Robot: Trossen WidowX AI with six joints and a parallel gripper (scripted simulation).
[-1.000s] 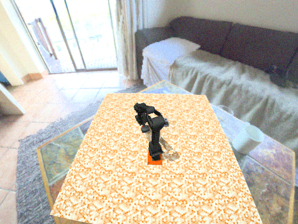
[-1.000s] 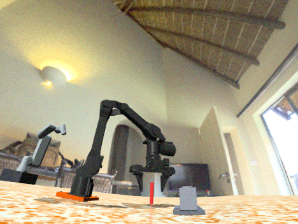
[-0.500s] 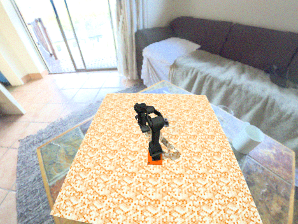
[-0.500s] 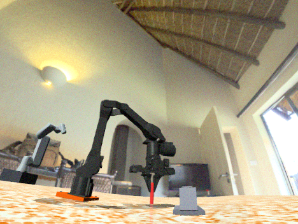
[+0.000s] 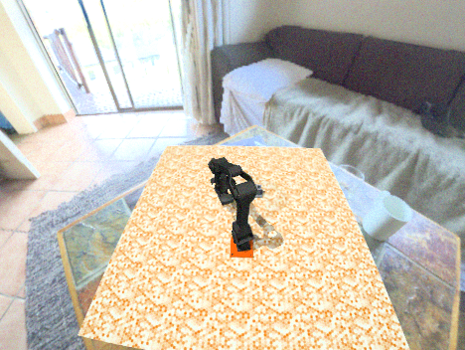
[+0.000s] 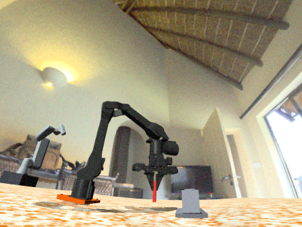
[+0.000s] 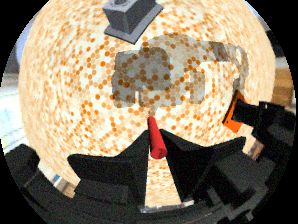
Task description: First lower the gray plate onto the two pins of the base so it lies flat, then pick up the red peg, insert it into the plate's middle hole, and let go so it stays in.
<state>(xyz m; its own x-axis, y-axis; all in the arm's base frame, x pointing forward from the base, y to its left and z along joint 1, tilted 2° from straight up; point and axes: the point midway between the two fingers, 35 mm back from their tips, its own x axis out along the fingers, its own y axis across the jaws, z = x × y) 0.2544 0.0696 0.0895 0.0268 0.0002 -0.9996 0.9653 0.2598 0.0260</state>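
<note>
The gray plate is 70 mm ahead of my gripper tip, 190 mm to the right of it and 10 mm below it. From my gripper tip the other things lie so: gray base: 70 mm ahead, 190 mm to the right, 50 mm below; then red peg: right at my gripper tip.
</note>
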